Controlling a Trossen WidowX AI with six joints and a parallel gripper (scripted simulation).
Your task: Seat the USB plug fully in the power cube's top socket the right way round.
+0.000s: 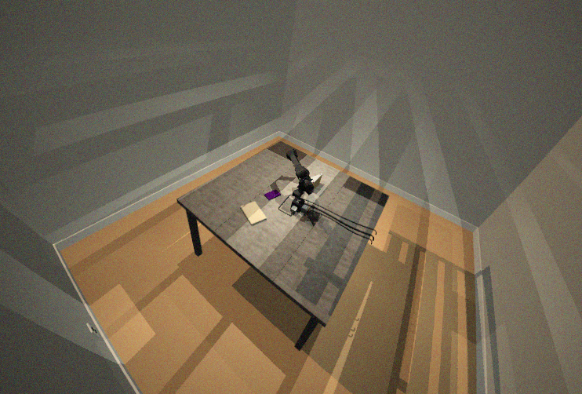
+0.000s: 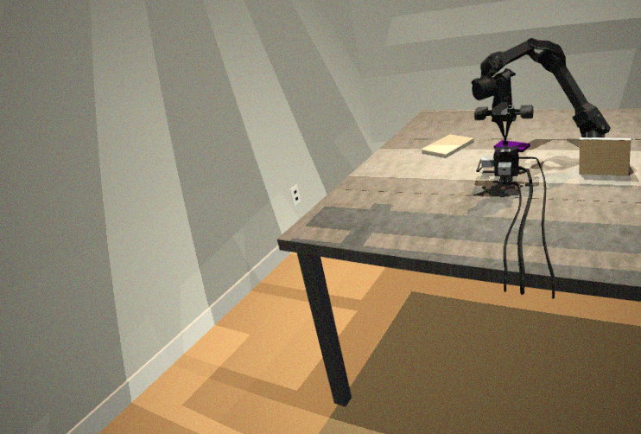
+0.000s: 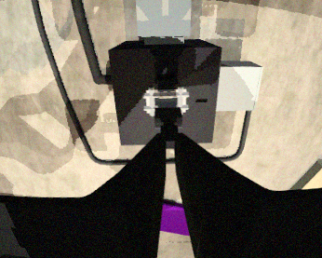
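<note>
My gripper tip is now 20 mm above the USB plug. The rest, counted from my gripper tip: beige pad: 270 mm ahead, 210 mm to the right, 120 mm below; then purple flat item: 230 mm to the right, 120 mm below, 20 mm ahead; then USB socket: 60 mm below.
</note>
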